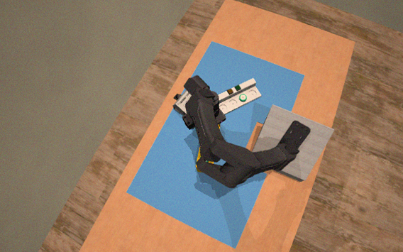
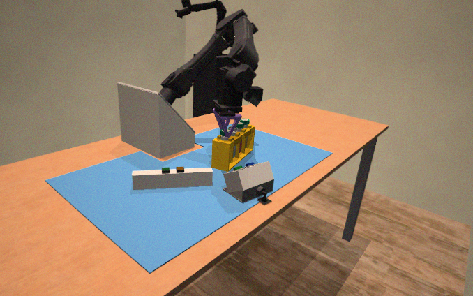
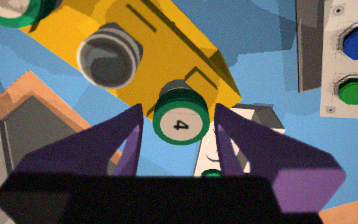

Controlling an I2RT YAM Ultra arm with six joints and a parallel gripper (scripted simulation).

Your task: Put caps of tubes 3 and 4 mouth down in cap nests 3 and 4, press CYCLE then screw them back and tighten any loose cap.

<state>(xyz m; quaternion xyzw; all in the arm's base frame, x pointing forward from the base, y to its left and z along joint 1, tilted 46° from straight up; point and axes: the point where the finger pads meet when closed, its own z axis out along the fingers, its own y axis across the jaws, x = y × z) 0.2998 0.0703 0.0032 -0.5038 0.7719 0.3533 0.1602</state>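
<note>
The cap 4 is right at my hand. Also, from my hand: green key: 130 mm ahead, 80 mm to the right, 50 mm below; blue key: 140 mm ahead, 30 mm to the right, 50 mm below; cap 2: 30 mm behind, 100 mm to the left.
</note>
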